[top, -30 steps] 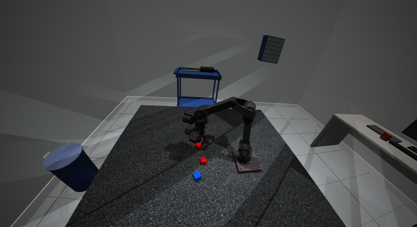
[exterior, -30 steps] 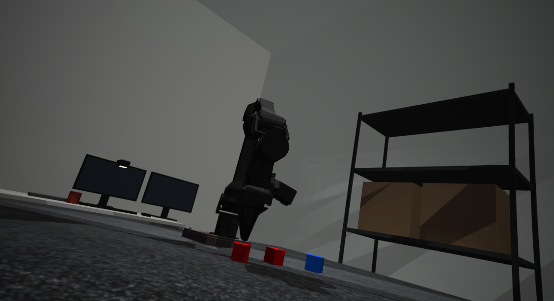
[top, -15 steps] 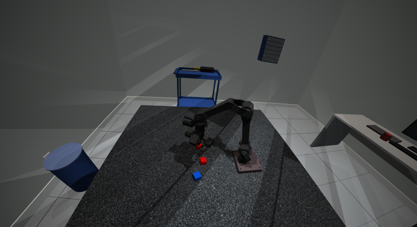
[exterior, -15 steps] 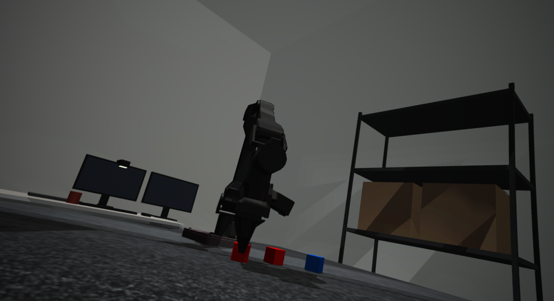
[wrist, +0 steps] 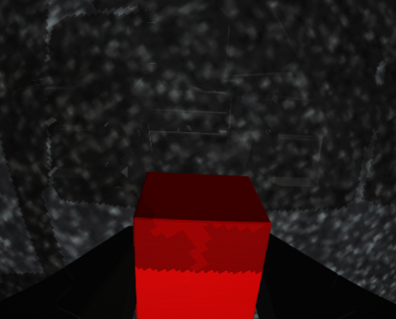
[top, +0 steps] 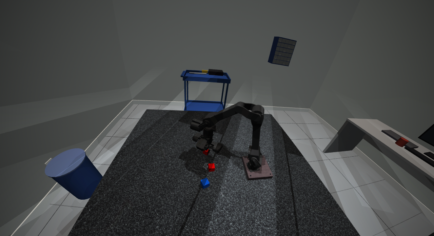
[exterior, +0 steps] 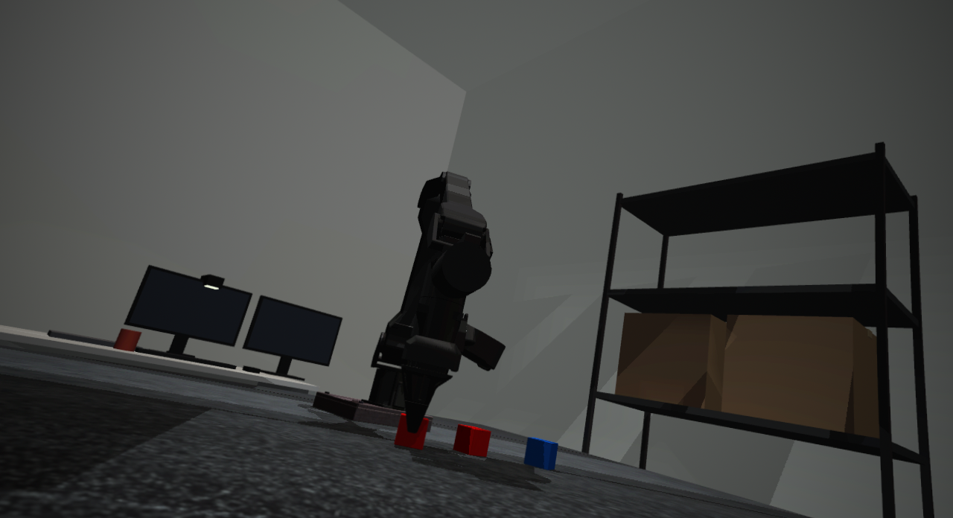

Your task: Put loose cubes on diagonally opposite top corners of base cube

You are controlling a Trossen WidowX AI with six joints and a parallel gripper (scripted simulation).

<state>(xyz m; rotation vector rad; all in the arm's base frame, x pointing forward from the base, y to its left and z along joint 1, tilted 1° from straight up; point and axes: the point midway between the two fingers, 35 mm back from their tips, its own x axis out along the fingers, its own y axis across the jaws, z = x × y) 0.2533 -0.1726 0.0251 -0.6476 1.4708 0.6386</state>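
Right now my gripper tip is 210 mm to the right of the blue base cube and 50 mm short of it.
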